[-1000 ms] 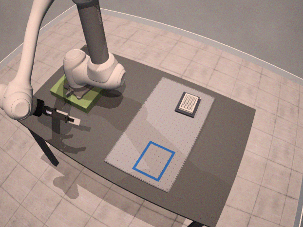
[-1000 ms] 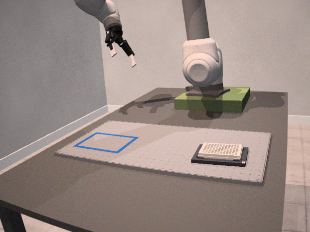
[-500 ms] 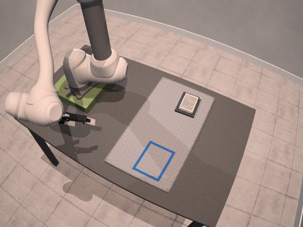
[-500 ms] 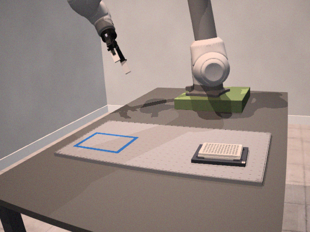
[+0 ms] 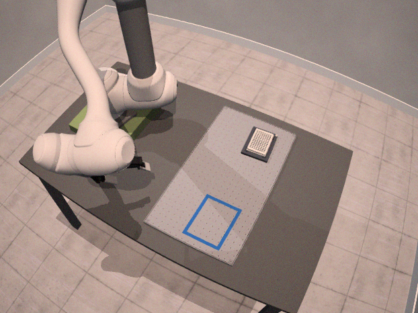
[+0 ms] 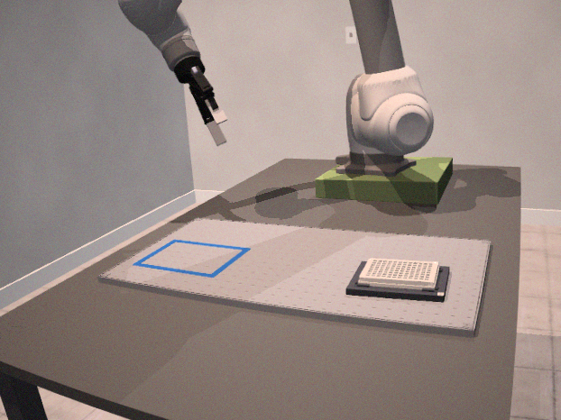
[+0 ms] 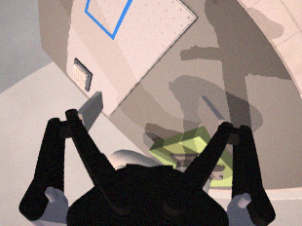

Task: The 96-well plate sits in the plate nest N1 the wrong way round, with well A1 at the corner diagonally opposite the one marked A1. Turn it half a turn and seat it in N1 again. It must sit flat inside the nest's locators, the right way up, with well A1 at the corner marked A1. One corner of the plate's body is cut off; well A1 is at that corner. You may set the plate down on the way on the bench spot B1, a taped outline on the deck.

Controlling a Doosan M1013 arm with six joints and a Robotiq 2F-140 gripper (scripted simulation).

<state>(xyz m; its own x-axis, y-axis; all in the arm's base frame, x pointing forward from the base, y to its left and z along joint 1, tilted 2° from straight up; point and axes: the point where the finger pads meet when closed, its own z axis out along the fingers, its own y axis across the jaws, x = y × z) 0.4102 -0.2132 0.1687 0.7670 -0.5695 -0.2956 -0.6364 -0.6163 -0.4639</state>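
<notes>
Right now my hand is 190 mm short of the white 96-well plate, 550 mm to the right of it and 190 mm above it. From my hand the other things lie so: pale A1 mark: 230 mm ahead, 630 mm to the left, 200 mm below; then dark plate nest N1: 190 mm ahead, 550 mm to the left, 200 mm below.
</notes>
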